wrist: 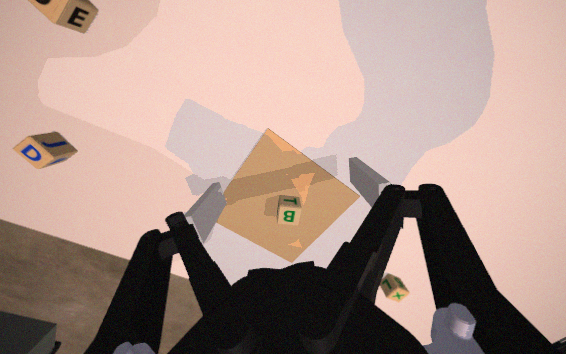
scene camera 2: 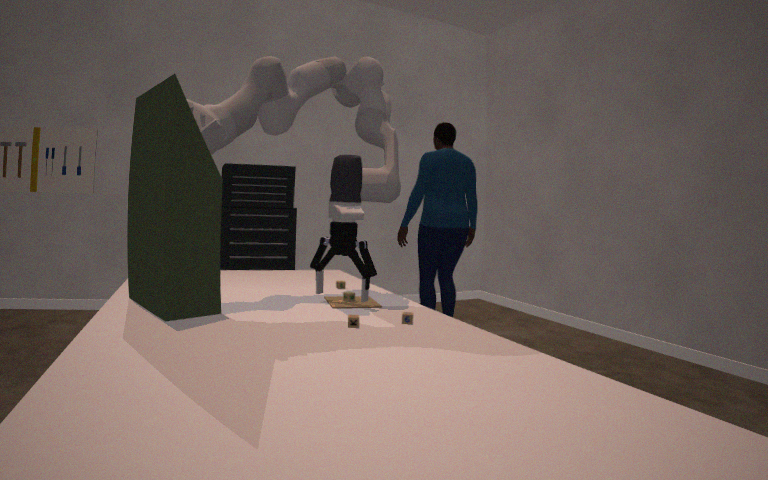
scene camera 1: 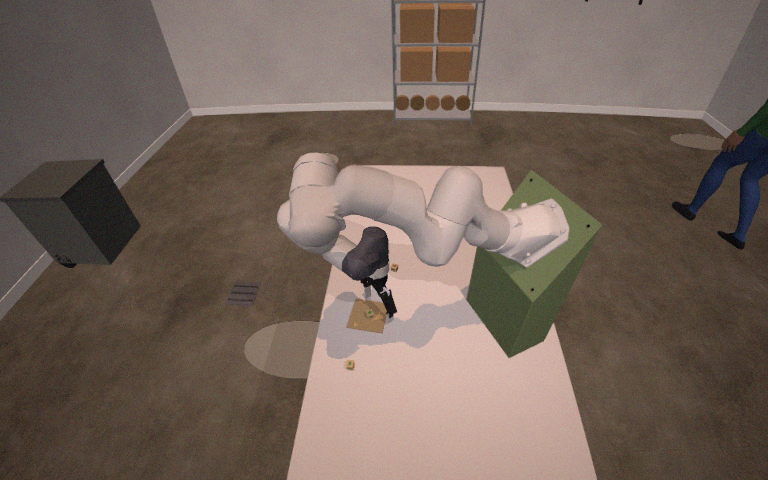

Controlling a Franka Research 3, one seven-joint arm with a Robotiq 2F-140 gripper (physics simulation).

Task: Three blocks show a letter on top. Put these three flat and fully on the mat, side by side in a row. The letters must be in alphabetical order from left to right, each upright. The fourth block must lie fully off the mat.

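Note:
The tan mat (scene camera 1: 373,327) (scene camera 2: 336,302) (wrist: 320,220) bears one block (scene camera 1: 369,313) (scene camera 2: 348,296) (wrist: 289,210) near its middle, with a green B on top and a T on a side. My gripper (scene camera 1: 378,303) (scene camera 2: 342,290) (wrist: 284,181) is open and empty, low over the mat, its fingertips apart on either side of that block. Off the mat lie the D block (scene camera 2: 407,318) (wrist: 44,150), hidden in scene camera 1; the X block (scene camera 1: 350,365) (scene camera 2: 340,284) (wrist: 395,287); and a block (scene camera 1: 394,267) (scene camera 2: 353,321) (wrist: 67,14) with E on a side, its top partly cut off in the wrist view.
The blocks and mat are on a long pale table (scene camera 1: 441,396) (scene camera 2: 396,407). The arm's green pedestal (scene camera 1: 509,300) (scene camera 2: 169,226) stands on the table. A person (scene camera 2: 447,186) stands beyond the table in scene camera 2; another (scene camera 1: 747,169) is at the right in scene camera 1.

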